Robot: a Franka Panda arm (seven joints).
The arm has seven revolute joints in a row. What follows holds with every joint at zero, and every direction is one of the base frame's. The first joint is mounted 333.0 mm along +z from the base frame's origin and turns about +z. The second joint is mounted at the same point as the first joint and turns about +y. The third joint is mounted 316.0 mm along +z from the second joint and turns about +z. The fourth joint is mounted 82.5 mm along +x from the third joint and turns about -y. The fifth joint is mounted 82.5 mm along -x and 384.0 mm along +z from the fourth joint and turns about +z. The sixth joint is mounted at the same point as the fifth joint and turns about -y. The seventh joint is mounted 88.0 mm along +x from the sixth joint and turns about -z. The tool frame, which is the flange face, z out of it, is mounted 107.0 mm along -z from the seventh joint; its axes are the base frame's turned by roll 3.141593, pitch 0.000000 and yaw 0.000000 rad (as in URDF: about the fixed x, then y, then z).
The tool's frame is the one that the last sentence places.
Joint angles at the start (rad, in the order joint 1, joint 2, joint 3, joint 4, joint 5, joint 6, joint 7):
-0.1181, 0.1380, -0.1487, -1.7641, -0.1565, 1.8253, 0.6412
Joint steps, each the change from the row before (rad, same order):
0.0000, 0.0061, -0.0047, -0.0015, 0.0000, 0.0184, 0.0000
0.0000, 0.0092, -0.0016, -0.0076, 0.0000, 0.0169, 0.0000
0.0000, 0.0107, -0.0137, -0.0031, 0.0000, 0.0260, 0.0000
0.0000, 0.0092, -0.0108, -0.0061, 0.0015, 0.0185, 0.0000
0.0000, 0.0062, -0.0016, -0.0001, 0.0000, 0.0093, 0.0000
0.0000, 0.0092, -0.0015, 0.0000, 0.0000, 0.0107, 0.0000
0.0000, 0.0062, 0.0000, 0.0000, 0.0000, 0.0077, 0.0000
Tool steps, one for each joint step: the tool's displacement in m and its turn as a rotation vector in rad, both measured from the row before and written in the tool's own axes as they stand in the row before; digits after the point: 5 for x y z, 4 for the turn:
0.00331, -0.00016, 0.00292, 0.0054, 0.0087, 0.0034
0.00146, -0.00200, 0.00748, -0.0006, 0.0006, -0.0010
0.00666, 0.00291, 0.00642, 0.0043, 0.0097, 0.0113
0.00434, 0.00236, 0.00744, 0.0006, 0.0018, 0.0087
0.00158, -0.00096, 0.00293, 0.0009, 0.0029, 0.0005
0.00179, -0.00162, 0.00451, -0.0002, 0.0020, -0.0001
0.00091, -0.00160, 0.00292, 0.0004, 0.0018, -0.0010

